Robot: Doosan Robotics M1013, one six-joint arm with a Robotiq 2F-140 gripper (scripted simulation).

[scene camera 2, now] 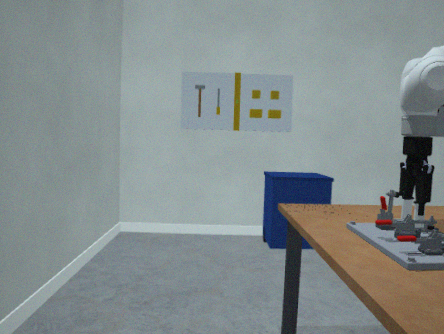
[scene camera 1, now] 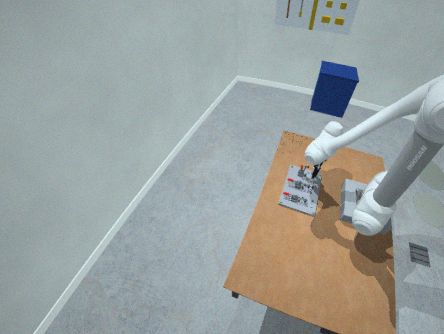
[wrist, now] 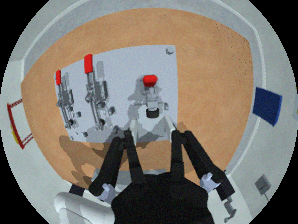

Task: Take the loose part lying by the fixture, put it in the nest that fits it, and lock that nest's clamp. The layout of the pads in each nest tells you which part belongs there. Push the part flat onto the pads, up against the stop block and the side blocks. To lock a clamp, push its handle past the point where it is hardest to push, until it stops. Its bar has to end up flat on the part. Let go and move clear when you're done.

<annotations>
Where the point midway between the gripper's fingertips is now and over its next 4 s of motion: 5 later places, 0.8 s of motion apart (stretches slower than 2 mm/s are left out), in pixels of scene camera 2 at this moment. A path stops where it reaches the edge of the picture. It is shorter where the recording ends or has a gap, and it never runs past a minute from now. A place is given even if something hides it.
The gripper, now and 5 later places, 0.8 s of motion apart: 411, 224; 411, 220; 412, 202; 414, 183; 409, 168; 386, 168
</annotations>
